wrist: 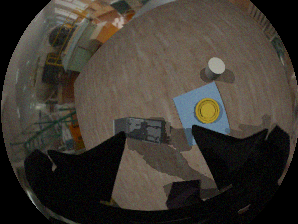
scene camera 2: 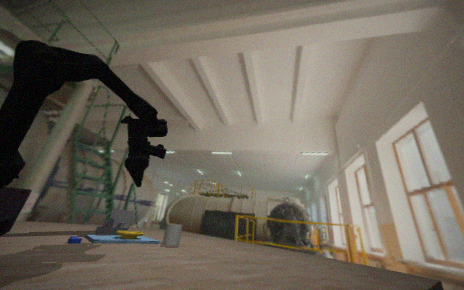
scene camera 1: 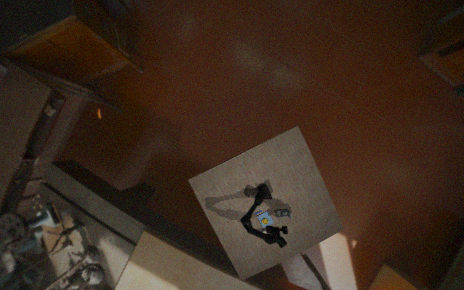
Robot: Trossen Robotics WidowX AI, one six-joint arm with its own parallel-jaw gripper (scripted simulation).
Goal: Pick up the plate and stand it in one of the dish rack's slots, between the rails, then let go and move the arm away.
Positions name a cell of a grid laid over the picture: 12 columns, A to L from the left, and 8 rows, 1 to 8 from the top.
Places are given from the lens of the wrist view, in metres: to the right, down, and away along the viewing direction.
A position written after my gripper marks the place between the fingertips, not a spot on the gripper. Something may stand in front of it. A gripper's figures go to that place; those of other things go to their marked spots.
my gripper (wrist: G5): 0.01, 0.02, 0.10
dish rack (wrist: F5): -0.01, 0.07, 0.27
